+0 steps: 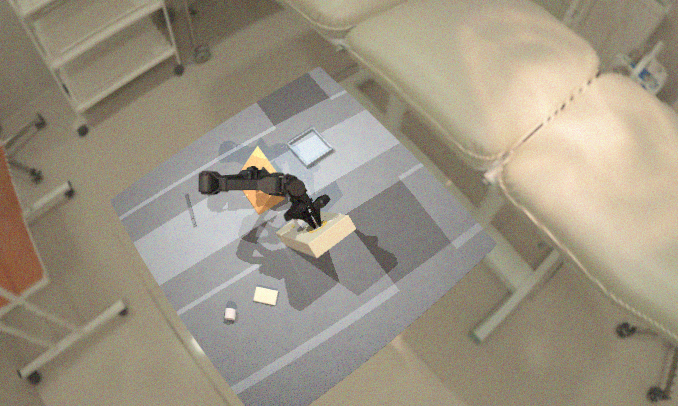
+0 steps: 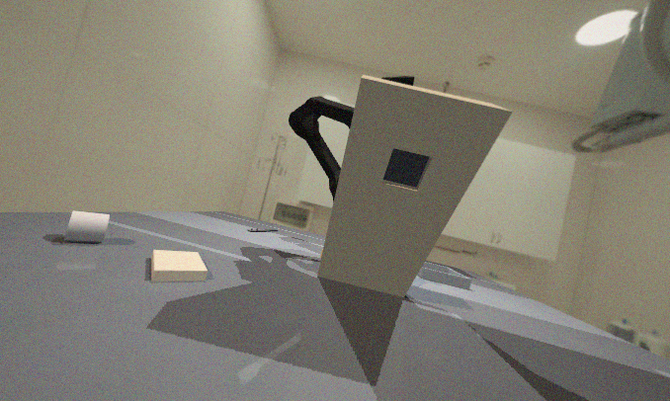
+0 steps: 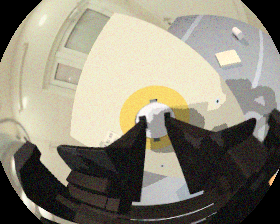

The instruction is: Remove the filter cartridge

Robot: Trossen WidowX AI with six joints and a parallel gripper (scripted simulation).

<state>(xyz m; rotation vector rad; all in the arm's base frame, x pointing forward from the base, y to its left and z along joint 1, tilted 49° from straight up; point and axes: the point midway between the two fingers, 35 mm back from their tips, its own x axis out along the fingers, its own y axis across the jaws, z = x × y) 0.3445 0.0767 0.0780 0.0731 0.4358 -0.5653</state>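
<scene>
Right now my gripper tip is 10 mm short of the round filter cartridge and 10 mm above it. Also, from my gripper tip: small white cylinder: 460 mm to the right, 230 mm below; then service panel: 80 mm below, 30 mm behind; then flat block: 290 mm to the right, 240 mm below, 20 mm ahead.
</scene>
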